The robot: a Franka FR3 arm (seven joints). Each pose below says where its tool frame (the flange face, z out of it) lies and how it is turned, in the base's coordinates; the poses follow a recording.
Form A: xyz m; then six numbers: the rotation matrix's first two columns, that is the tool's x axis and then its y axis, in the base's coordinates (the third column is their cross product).
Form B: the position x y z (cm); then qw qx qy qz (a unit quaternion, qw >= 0). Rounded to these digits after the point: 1 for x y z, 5 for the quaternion.
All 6 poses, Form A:
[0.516, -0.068, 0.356, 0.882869, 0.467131, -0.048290, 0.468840, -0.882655, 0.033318]
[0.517, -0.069, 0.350, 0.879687, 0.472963, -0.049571, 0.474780, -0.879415, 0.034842]
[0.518, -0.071, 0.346, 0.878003, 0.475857, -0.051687, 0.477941, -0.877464, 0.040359]
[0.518, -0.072, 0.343, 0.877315, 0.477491, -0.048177, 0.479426, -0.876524, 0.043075]
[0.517, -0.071, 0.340, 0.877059, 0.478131, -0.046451, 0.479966, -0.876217, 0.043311]
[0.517, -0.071, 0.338, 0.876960, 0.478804, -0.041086, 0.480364, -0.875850, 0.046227]
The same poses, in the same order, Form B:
[51.6, -6.8, 35.6, 0.02200, 0.97003, 0.24122, -0.01942]
[51.7, -6.9, 35.0, 0.02296, 0.96918, 0.24447, -0.01978]
[51.8, -7.1, 34.6, 0.02594, 0.96867, 0.24616, -0.02009]
[51.8, -7.2, 34.3, 0.02684, 0.96847, 0.24702, -0.01803]
[51.7, -7.1, 34.0, 0.02674, 0.96841, 0.24734, -0.01715]
[51.7, -7.1, 33.8, 0.02750, 0.96836, 0.24763, -0.01418]

